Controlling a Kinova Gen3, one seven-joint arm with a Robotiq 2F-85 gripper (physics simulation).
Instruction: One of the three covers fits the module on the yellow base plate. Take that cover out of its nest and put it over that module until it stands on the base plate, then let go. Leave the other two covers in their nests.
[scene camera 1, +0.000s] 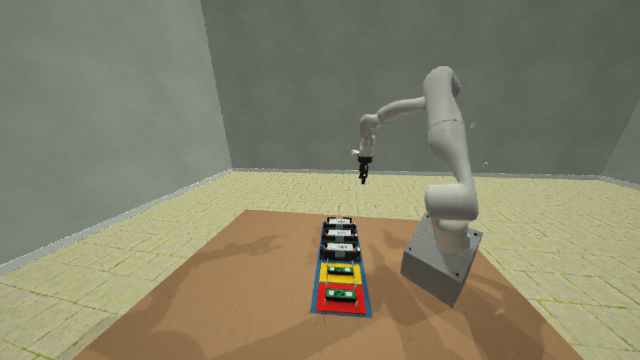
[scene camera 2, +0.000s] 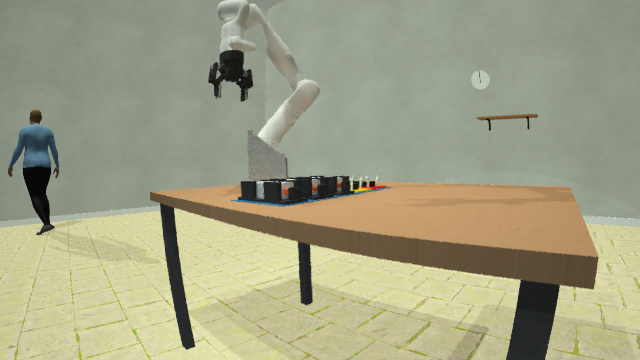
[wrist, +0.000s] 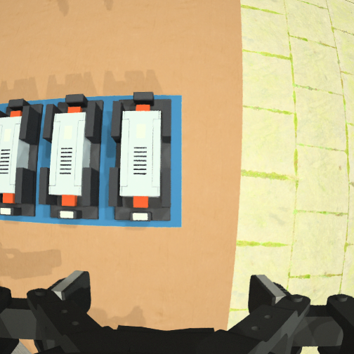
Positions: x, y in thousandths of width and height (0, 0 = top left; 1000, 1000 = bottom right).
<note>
In view: the gripper (scene camera 2: 362, 276), a blue board (scene camera 2: 471, 538) and a red plate (scene camera 1: 518, 851).
The gripper is seen too in the wrist view (wrist: 476, 826).
</note>
